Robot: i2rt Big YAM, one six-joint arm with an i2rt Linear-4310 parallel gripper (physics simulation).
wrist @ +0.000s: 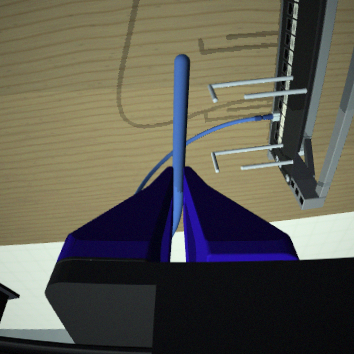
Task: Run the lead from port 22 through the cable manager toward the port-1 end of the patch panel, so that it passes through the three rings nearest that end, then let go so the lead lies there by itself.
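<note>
The blue lead (181,100) is pinched between the fingertips of my gripper (178,177), and its free end sticks up past them. My gripper is shut on the lead. From the fingers the lead curves behind the left finger, then right to its plug (275,116) in the patch panel (300,100) at the right. Two open wire rings of the cable manager show: an upper ring (250,82) and a lower ring (250,149). The plugged stretch runs between these two rings, left of the panel, and passes through neither. Port numbers cannot be read.
A grey metal rail (335,145) stands right of the panel, whose lower end is near the table edge. Shadows of the lead and rings fall on the wooden table (60,150). A pale floor shows beyond the edge, with a dark object at the lower left.
</note>
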